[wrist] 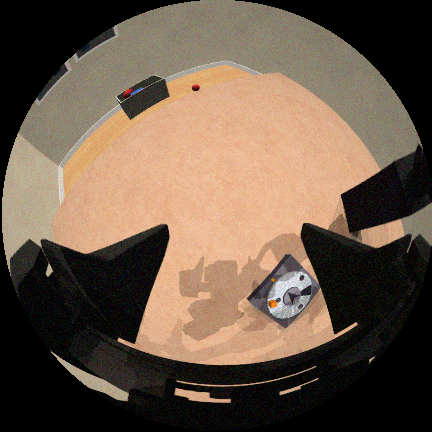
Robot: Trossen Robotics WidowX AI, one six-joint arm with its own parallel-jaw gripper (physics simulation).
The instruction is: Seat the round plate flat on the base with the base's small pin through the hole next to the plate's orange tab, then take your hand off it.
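Frame: origin at the arm's base, x ahead, y left, z up, level; centimetres.
Seen in the pictures: gripper, fingertip midpoint: (pixel 237 230).
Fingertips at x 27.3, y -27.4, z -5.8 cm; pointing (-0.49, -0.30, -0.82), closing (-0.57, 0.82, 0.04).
Offsets run from my fingertips to a thing's top centre. "spot": to the spot under its first point. Level surfaces: height alone.
The round silver plate @(dz -16.4, dx +1.8, dy +17.7 cm) (pixel 287 281) lies over the dark square base @(spot: dz -19.2, dx -3.5, dy +12.9 cm) (pixel 287 262) at the lower right of the wrist view. Its orange tab @(dz -16.4, dx +4.8, dy +14.3 cm) (pixel 272 303) is at the plate's left edge, with a dark hole close beside it. A small orange dot @(spot: dz -18.2, dx +0.8, dy +12.3 cm) (pixel 273 280) shows on the base, outside the plate's rim. The base's small pin cannot be made out, and I cannot tell whether the plate is fully flat. My gripper (pixel 237 230) is wide open and empty, above the table. The plate and base show between the fingers, close to the right finger and apart from the left one.
A black block-like part (pixel 375 200) reaches in over the table @(dz -21.6 cm) (pixel 220 150) from the right. Beyond the table's far edge, a dark open box (pixel 149 100) with red and blue things stands on the wooden floor, and a red ball (pixel 195 87) is to its right. Shadows cross the table.
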